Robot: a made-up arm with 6 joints.
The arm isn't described. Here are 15 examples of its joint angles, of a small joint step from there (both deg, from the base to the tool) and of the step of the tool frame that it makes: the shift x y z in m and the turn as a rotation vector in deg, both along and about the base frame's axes.
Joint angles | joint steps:
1: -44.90 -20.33 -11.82 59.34 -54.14 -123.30 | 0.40 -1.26 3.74 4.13 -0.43 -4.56
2: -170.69 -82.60 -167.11 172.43 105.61 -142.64 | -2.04 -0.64 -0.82 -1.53 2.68 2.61
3: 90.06 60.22 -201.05 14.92 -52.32 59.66 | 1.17 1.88 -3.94 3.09 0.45 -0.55
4: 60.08 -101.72 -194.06 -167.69 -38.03 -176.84 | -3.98 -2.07 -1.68 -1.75 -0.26 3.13
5: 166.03 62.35 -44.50 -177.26 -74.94 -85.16 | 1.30 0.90 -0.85 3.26 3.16 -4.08
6: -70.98 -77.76 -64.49 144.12 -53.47 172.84 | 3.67 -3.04 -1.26 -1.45 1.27 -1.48
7: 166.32 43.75 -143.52 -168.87 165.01 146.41 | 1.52 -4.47 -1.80 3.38 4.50 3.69
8: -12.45 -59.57 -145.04 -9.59 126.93 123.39 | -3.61 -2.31 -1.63 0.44 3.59 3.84
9: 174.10 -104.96 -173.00 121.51 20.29 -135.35 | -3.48 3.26 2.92 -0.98 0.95 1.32
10: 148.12 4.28 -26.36 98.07 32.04 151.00 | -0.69 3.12 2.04 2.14 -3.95 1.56
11: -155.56 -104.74 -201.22 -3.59 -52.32 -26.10 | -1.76 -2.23 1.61 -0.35 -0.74 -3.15
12: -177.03 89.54 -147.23 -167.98 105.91 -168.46 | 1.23 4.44 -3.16 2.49 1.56 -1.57
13: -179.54 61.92 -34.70 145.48 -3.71 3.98 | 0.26 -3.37 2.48 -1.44 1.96 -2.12
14: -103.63 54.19 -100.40 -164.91 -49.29 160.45 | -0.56 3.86 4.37 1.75 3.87 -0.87
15: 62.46 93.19 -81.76 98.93 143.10 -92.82 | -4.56 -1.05 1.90 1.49 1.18 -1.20
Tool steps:
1: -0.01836 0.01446 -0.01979 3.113 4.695 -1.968
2: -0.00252 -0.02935 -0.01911 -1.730 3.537 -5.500
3: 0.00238 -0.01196 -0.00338 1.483 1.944 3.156
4: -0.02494 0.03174 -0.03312 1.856 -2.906 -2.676
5: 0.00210 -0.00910 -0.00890 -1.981 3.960 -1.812
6: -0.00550 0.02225 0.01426 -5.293 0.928 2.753
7: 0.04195 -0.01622 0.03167 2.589 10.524 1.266
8: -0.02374 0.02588 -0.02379 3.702 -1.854 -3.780
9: 0.01000 -0.04781 0.06791 -0.648 -6.061 -4.550
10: 0.03961 -0.00908 -0.02708 -1.469 -6.824 -5.241
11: -0.00152 -0.01436 -0.00809 -0.949 1.247 1.553
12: 0.00751 -0.00861 -0.02347 -1.467 -0.198 -1.898
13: -0.00668 -0.00007 0.00191 -2.711 2.404 2.890
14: 0.00870 0.03601 -0.05451 4.099 -1.473 -1.721
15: 0.02081 -0.00095 0.00479 0.300 0.424 -7.179
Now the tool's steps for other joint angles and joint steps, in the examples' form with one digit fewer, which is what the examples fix.
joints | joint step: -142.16 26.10 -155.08 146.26 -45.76 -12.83 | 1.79 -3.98 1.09 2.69 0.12 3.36
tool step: 0.0272 -0.0036 0.0224 -6.66 0.14 3.56
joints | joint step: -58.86 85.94 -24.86 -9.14 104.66 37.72 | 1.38 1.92 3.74 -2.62 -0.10 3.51
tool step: -0.0198 0.0087 0.0367 5.09 1.17 5.91
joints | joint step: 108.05 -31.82 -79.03 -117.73 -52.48 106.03 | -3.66 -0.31 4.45 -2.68 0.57 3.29
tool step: 0.0169 0.0277 -0.0337 -5.88 -1.77 -5.54
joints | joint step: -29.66 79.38 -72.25 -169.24 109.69 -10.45 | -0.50 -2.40 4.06 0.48 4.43 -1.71
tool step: -0.0113 0.0010 0.0130 -3.39 -0.80 -1.27
